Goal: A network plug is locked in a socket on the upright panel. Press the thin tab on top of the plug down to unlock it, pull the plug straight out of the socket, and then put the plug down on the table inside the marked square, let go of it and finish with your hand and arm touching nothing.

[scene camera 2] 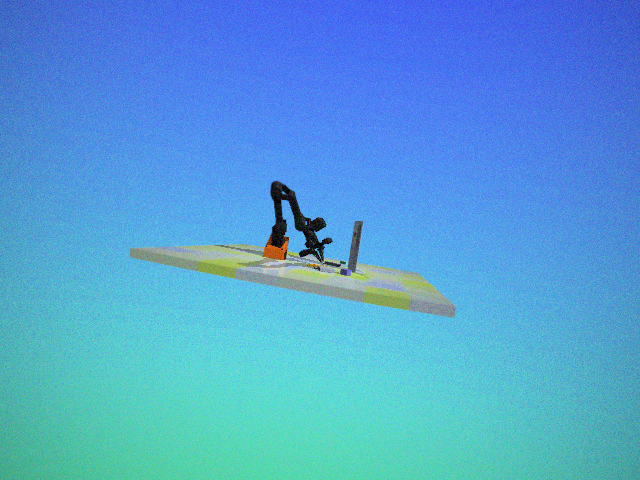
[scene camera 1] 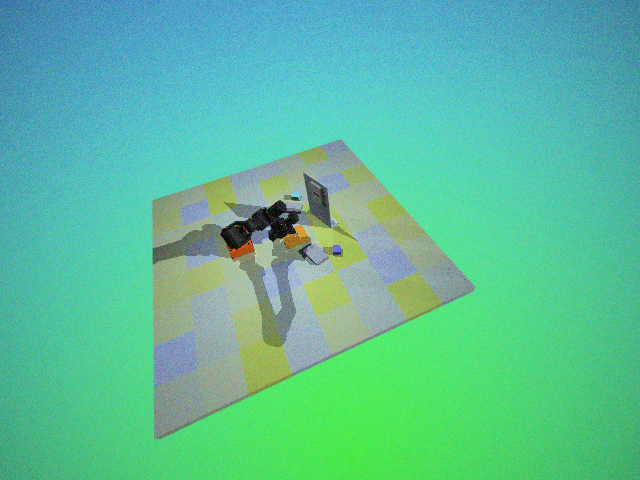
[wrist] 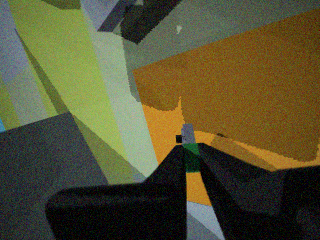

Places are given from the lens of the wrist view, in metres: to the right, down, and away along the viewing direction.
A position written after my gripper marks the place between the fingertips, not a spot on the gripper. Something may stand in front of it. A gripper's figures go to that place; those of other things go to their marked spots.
my gripper [wrist: 189,151]: 0.02, 0.02, 0.11
network plug [wrist: 192,156]: 0.02, 0.02, 0.10
orange marked square [wrist: 245,95]: 0.05, -0.01, 0.11
